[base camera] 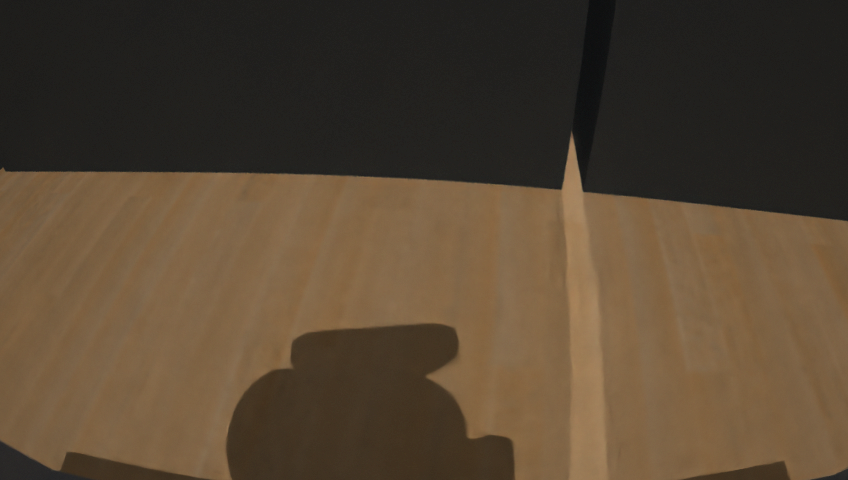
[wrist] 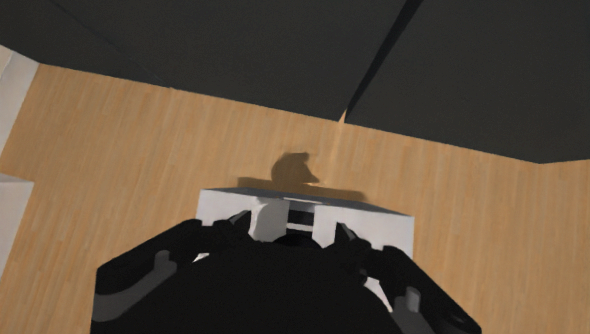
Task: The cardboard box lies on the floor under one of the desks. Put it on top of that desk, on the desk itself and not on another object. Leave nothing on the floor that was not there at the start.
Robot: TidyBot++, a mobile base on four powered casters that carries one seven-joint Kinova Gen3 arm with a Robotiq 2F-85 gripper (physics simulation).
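Frame: origin at the arm's base, x right, y ahead, z up, level; metres.
Seen in the pictures: gripper, between the fingertips: (wrist: 292, 226).
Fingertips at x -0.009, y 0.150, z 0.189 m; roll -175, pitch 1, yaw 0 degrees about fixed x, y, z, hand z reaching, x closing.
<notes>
A point is followed by its place in that frame.
My gripper (wrist: 292, 226) {x -0.009, y 0.150, z 0.189 m} is open, its two black fingers spread wide with no object between them. It hangs above the front of my white base (wrist: 360, 217) {x 0.133, y 0.135, z -0.014 m}. The cardboard box does not show in the base camera view or the wrist view. No desk top can be made out in either view, and I cannot tell whether the dark surfaces ahead belong to a desk.
A wide dark surface (base camera: 267, 89) {x -0.184, y 0.559, z -0.278 m} (wrist: 225, 50) {x -0.288, y 0.570, z -0.063 m} stands ahead. Another dark surface (base camera: 714, 107) {x 0.286, y 0.505, z -0.265 m} (wrist: 475, 75) {x 0.371, y 0.495, z -0.003 m} is to its right, across a narrow gap. Pale objects (wrist: 20, 85) {x -1.725, y 0.563, z -0.368 m} (wrist: 12, 215) {x -1.500, y -0.158, z -0.364 m} stand at the left in the wrist view. My shadow falls on the wooden floor (base camera: 416, 249) {x -0.024, y 0.433, z -0.397 m} (wrist: 150, 130) {x -0.854, y 0.378, z -0.397 m}.
</notes>
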